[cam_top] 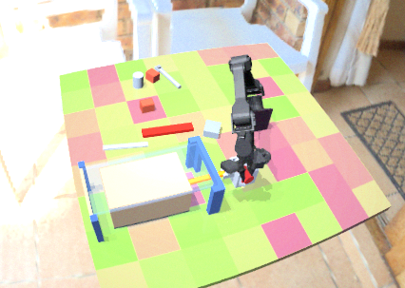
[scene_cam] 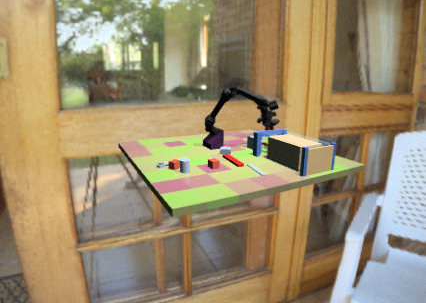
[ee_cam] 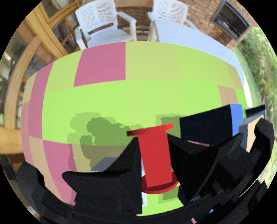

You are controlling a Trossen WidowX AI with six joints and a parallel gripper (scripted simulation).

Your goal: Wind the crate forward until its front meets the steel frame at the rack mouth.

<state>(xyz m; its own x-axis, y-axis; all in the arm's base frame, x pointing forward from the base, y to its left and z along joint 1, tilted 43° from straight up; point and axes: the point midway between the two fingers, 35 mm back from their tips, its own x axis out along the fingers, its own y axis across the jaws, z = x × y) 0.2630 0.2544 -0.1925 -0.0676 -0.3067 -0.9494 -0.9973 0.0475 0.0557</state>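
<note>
My gripper tip is 20 mm past the winch handle, 50 mm to the left of it and 30 mm above it. From my gripper tip the other things lie so: grey block (60 mm behind, 370 mm to the right, 110 mm below); then grey winch (70 mm behind, 110 mm to the right, 100 mm below); then red grip (20 mm to the right).
</note>
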